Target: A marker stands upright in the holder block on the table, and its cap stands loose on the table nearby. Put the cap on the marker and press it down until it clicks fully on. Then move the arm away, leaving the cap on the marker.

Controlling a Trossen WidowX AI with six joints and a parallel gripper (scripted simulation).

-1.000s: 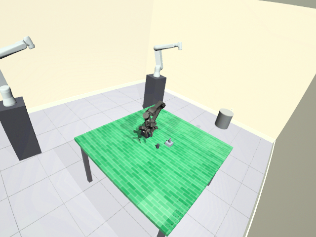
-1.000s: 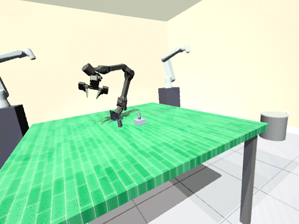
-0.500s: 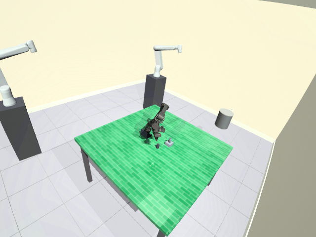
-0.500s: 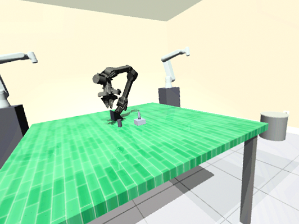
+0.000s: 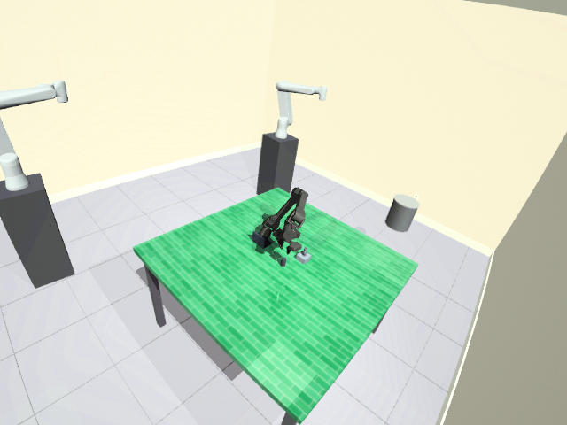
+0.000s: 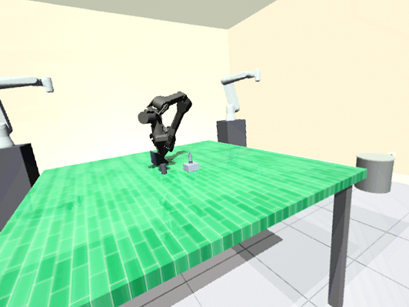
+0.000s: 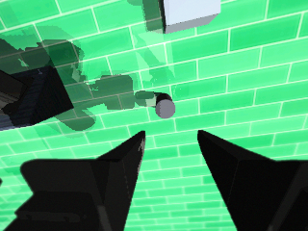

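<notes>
Now: gripper tip 8 cm above the dark cylindrical cap and 1 cm to the right of it. From my gripper tip the other things lie so: light grey holder block (15 cm to the left, 9 cm below, 3 cm ahead).
</notes>
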